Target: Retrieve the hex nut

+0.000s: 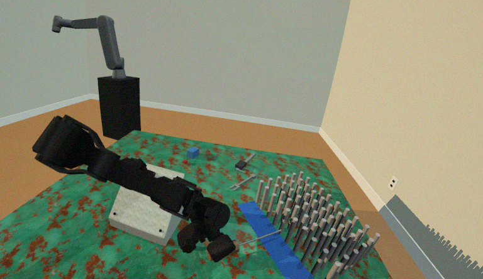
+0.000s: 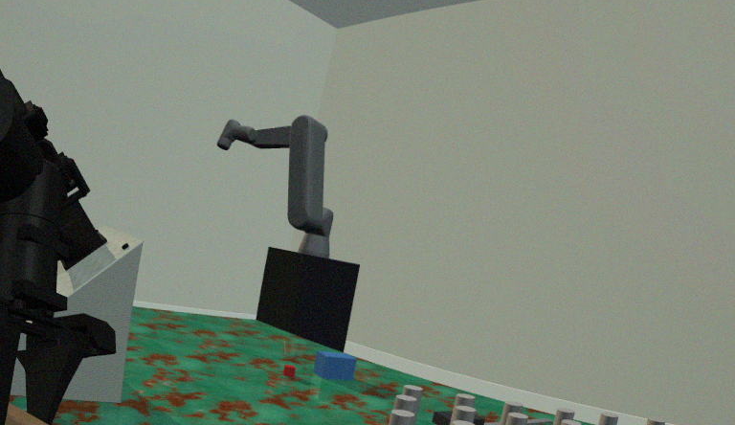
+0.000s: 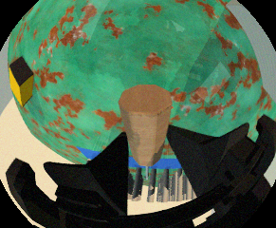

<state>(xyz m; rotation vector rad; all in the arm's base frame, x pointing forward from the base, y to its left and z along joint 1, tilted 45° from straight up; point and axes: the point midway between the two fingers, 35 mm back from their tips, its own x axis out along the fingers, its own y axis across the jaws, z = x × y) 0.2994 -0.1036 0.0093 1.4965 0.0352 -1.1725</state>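
My gripper tip is now 150 mm short of the blue taped strip, 110 mm to the right of it and 40 mm above it. From my gripper tip the other things lie so: yellow block: 260 mm to the right, 90 mm ahead, 20 mm below; then brown-handled pick: 80 mm ahead, 70 mm to the left; then grey nut: 270 mm ahead, 220 mm to the left, 30 mm below.
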